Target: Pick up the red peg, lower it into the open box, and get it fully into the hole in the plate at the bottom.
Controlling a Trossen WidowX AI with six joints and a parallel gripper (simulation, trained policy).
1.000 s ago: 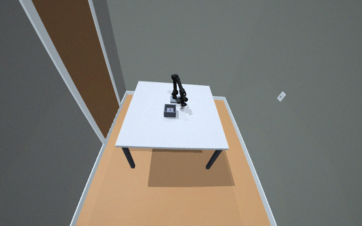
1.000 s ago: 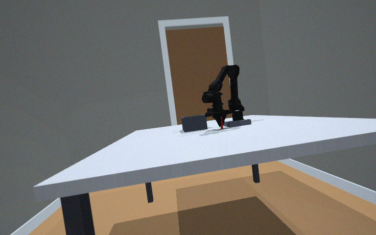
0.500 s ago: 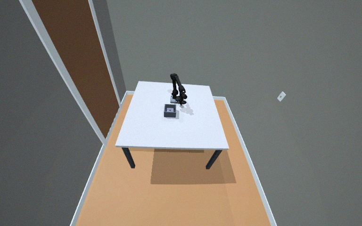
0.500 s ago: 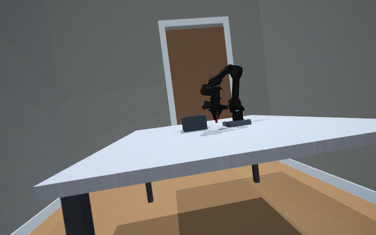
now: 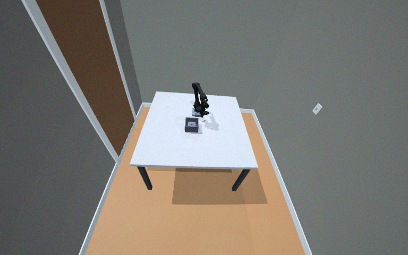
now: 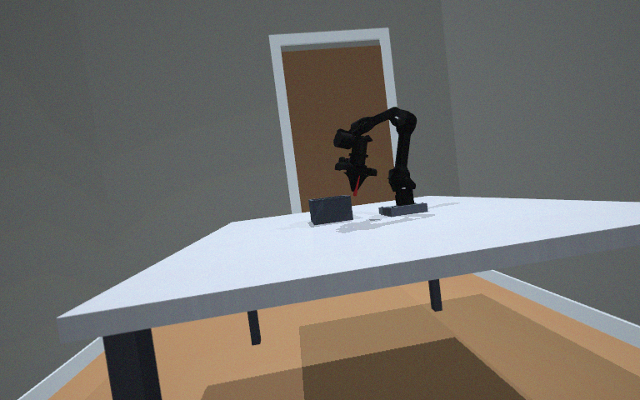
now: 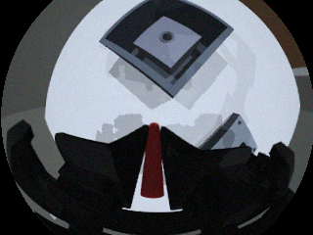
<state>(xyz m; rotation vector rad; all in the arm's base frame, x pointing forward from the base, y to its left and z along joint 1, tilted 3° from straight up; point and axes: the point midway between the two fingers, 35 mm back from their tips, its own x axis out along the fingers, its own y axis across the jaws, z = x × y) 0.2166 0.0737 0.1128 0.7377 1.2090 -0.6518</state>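
Now: the dark grey box 12 cm to the right of my gripper tip, 9 cm below it and 9 cm ahead of it. The rest, counted from my gripper tip: red peg (2 cm above, 1 cm to the left, 1 cm behind).
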